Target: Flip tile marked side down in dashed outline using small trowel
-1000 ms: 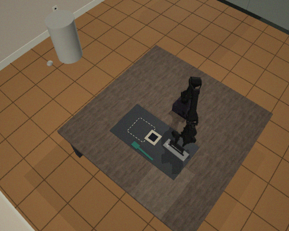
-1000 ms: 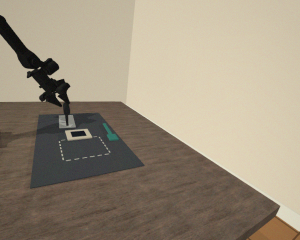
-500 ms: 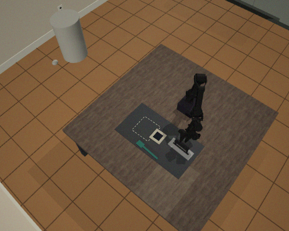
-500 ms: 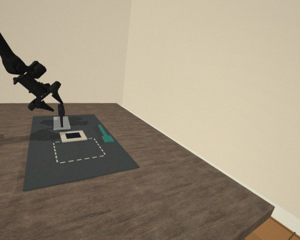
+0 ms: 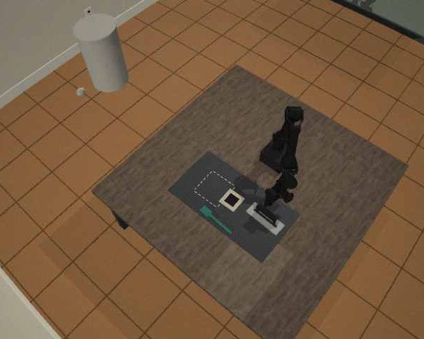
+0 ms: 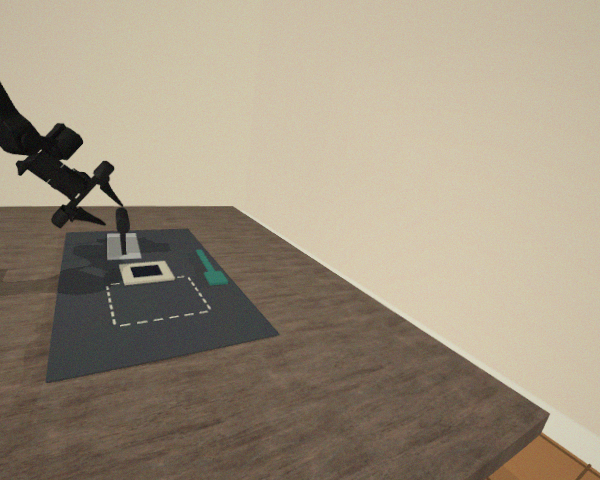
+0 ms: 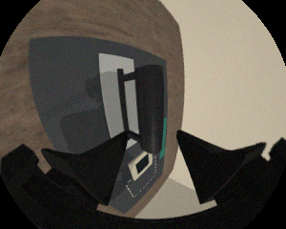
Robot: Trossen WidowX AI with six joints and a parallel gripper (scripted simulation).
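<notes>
My gripper tip is now 19 cm to the left of the tile, 8 cm above it and 2 cm short of it. From my gripper tip the other things lie so: grey mat: 18 cm to the right, 11 cm below, 2 cm ahead; teal trowel: 23 cm to the right, 15 cm ahead, 8 cm below.
</notes>
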